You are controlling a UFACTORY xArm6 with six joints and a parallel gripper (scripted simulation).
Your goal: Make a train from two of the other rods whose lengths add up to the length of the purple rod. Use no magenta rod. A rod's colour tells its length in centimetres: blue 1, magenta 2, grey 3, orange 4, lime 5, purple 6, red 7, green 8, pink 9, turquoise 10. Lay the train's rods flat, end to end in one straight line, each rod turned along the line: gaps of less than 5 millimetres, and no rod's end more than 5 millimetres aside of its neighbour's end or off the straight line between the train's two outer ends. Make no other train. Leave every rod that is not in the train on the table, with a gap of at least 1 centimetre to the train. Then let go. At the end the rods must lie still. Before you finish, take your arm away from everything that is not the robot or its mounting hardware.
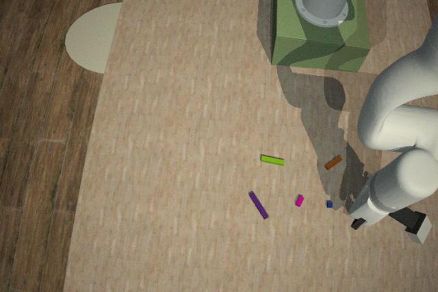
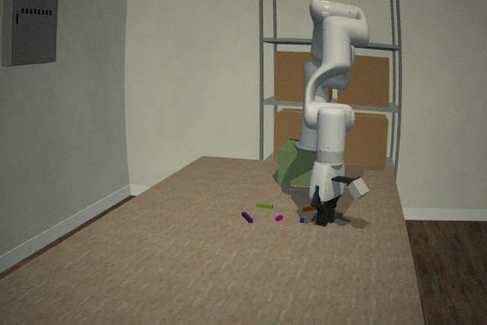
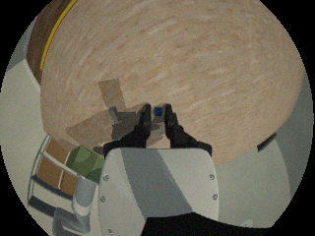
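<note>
My gripper is now 190 mm to the left of the lime rod, 100 mm past it and 20 mm above it. The rest, counted from my hand: grey rod 70 mm behind, 30 mm to the left, 20 mm below; magenta rod 130 mm to the right, 20 mm below, 10 mm behind; orange rod 100 mm behind, 50 mm to the right, 20 mm below.
</note>
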